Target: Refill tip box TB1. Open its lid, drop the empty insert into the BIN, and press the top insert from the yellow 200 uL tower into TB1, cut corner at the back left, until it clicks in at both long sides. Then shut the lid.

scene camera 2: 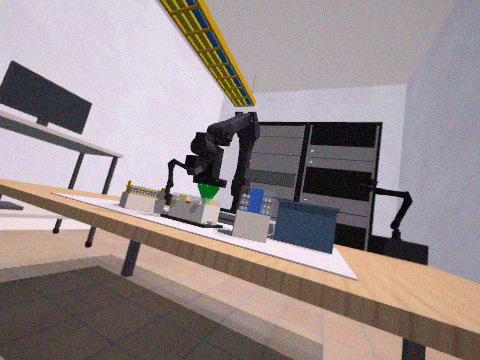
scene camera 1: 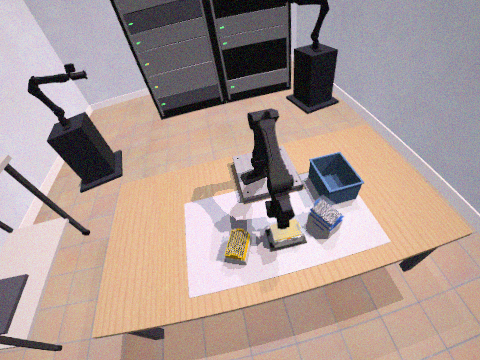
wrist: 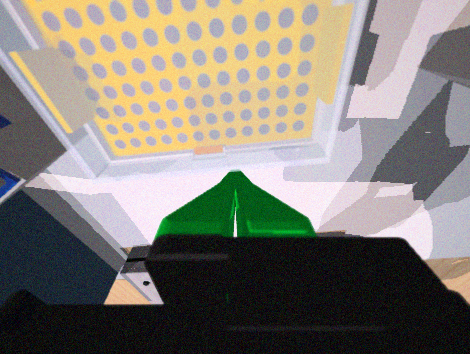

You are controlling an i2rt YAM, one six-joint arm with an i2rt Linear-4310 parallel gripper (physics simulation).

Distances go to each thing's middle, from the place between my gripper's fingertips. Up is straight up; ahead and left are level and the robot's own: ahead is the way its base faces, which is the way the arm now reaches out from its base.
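Scene:
Relative to the 200 uL tower (scene camera 2: 253, 213), my hand is 10 cm short of it, 17 cm to the right of it and 1 cm below it. The blue bin (scene camera 2: 311, 226), measured from my hand, is 6 cm behind, 34 cm to the left and 1 cm above.

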